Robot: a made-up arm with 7 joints. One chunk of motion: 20 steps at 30 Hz.
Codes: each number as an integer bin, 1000 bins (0 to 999) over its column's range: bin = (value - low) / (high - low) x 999, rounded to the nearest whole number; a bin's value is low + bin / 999 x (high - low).
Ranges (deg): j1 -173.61..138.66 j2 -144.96..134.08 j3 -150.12..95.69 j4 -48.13..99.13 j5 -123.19..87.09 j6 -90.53..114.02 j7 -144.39..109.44
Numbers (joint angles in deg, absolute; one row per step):
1: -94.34 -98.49 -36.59 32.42 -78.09 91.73 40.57
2: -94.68 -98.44 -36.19 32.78 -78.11 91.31 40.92
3: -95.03 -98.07 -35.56 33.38 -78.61 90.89 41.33
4: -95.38 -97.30 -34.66 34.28 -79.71 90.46 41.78
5: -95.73 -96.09 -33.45 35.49 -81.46 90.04 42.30
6: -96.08 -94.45 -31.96 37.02 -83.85 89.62 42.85
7: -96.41 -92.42 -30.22 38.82 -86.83 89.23 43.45
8: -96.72 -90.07 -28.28 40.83 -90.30 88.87 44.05
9: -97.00 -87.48 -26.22 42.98 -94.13 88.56 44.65
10: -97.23 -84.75 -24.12 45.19 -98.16 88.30 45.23
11: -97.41 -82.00 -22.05 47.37 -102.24 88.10 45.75
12: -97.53 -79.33 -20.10 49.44 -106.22 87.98 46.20
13: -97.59 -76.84 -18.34 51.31 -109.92 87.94 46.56
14: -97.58 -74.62 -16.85 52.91 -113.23 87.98 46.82
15: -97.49 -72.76 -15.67 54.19 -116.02 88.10 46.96
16: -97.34 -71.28 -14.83 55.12 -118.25 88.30 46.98
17: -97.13 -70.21 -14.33 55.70 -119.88 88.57 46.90
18: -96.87 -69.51 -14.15 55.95 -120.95 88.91 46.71
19: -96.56 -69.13 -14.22 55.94 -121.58 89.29 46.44
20: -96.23 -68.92 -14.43 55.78 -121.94 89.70 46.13
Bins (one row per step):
1: 254 166 461 546 214 890 728
2: 253 167 463 549 214 888 729
3: 251 168 466 553 212 886 731
4: 250 171 469 559 207 884 733
5: 249 175 474 567 198 882 735
6: 248 181 480 578 187 880 737
7: 247 188 487 590 173 878 739
8: 246 197 495 603 156 876 742
9: 245 206 504 618 138 875 744
10: 244 216 512 633 119 873 746
11: 244 225 520 648 100 872 748
12: 243 235 528 662 81 872 750
13: 243 244 536 675 63 872 752
14: 243 252 542 685 47 872 753
15: 244 258 546 694 34 872 753
16: 244 264 550 700 23 873 753
17: 245 268 552 704 16 875 753
18: 246 270 553 706 11 876 752
19: 246 271 552 706 8 878 751
20: 248 272 551 705 6 880 750

